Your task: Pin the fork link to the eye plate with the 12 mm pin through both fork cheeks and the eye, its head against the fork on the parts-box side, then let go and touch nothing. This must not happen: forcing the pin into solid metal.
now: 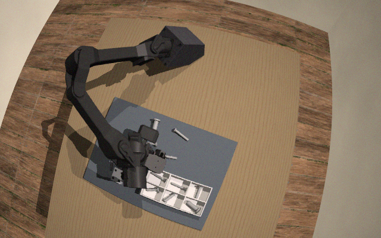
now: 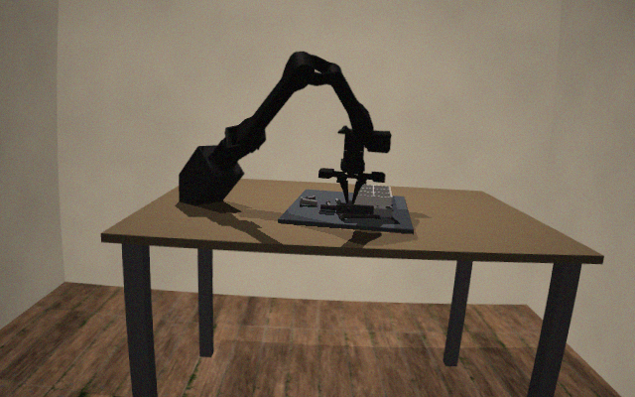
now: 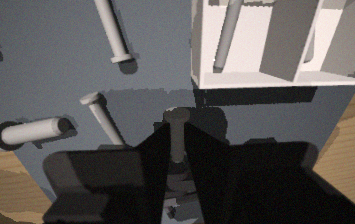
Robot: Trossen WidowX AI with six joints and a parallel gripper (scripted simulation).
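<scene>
Right now the eye plate is 10 mm ahead of my hand, 60 mm to the right of it and 30 mm below it. The rest, counted from my hand: white parts box (70 mm ahead, 140 mm to the left, 30 mm below); blue-grey work plate (40 mm to the left, 50 mm below).
</scene>
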